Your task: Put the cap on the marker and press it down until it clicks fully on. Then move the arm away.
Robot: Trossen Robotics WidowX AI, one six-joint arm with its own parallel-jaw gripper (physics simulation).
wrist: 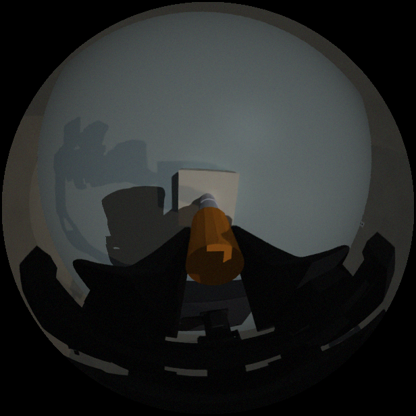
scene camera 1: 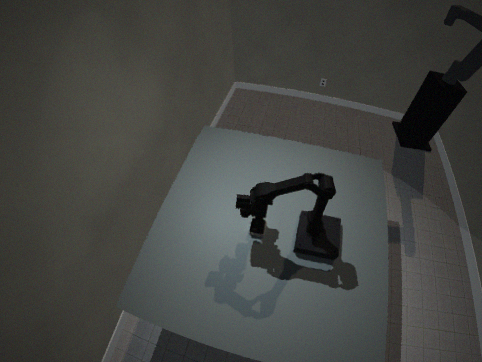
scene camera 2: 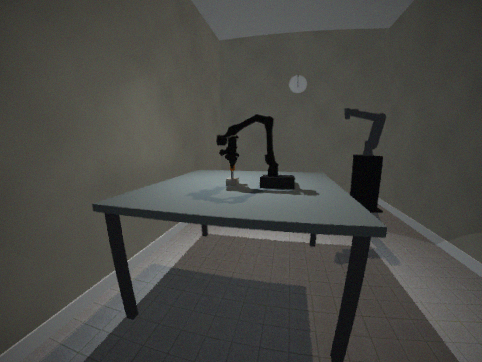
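Where they show: gripper, fingertip midpoint: (scene camera 1: 259, 220) (scene camera 2: 232, 168); arm's base at its link origin: (scene camera 1: 313, 230) (scene camera 2: 273, 176).
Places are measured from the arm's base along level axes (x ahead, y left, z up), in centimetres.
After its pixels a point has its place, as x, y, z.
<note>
The orange cap (scene camera 2: 232, 168) (wrist: 214, 240) is between the black fingers of my gripper (scene camera 2: 232, 166) @(27.9, 0.2, 5.3) (wrist: 210, 231), which is shut on it. The grey marker (scene camera 2: 232, 175) @(27.8, 0.7, 0.3) (wrist: 208, 200) stands upright in a pale block (scene camera 2: 229, 183) @(29.5, 3.6, -4.8) (wrist: 210, 180) on the table. The cap's lower end is at the marker's top, in line with it in the wrist view. How far the cap sits over the marker is hidden. In scene camera 1 the arm's end covers the cap and marker.
The arm's dark base (scene camera 1: 320, 237) @(-3.7, 3.3, 0.3) (scene camera 2: 277, 181) @(-2.2, 11.4, -1.4) stands on the pale blue table (scene camera 1: 200, 165) @(69.3, -37.4, -6.0) (scene camera 2: 165, 200) @(56.1, 43.5, -5.9), to the right of the block. A second dark arm on a black pedestal (scene camera 1: 431, 110) (scene camera 2: 366, 180) stands on the floor beyond the table.
</note>
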